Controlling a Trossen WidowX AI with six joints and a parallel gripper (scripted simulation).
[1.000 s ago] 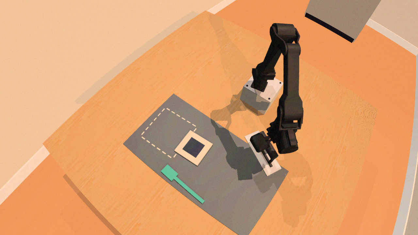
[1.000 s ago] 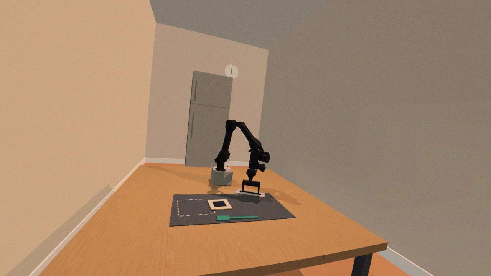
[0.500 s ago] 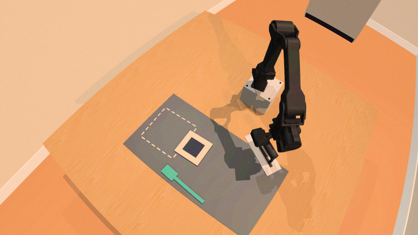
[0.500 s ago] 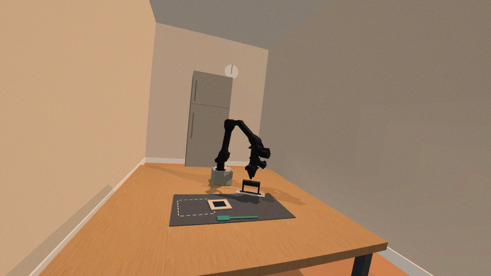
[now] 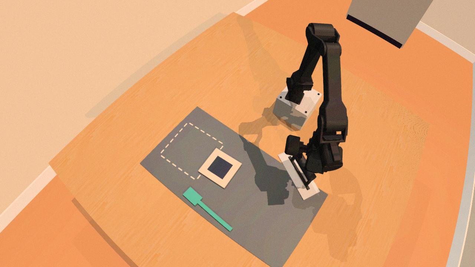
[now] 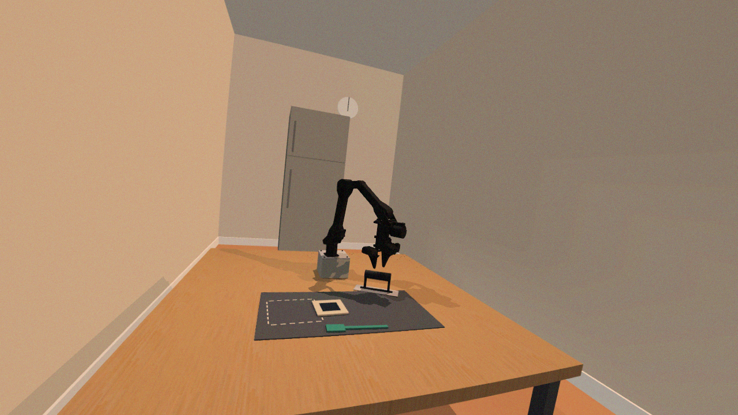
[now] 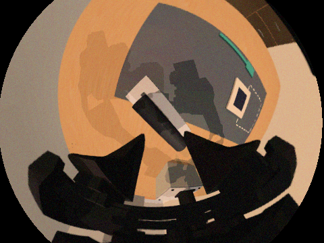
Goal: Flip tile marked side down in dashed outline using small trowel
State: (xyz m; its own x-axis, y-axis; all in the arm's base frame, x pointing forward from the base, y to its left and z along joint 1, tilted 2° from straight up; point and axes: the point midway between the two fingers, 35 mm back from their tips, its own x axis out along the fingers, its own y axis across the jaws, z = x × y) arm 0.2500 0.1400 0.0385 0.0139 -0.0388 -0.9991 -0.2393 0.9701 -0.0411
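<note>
Right now my gripper tip is 10 mm past the trowel, 20 mm to the left of it and 70 mm above it. From my gripper tip the other things lie so: green flat tool: 280 mm ahead, 250 mm to the right, 100 mm below; then square tile: 120 mm ahead, 270 mm to the right, 100 mm below; then grey mat: 140 mm ahead, 210 mm to the right, 130 mm below.
</note>
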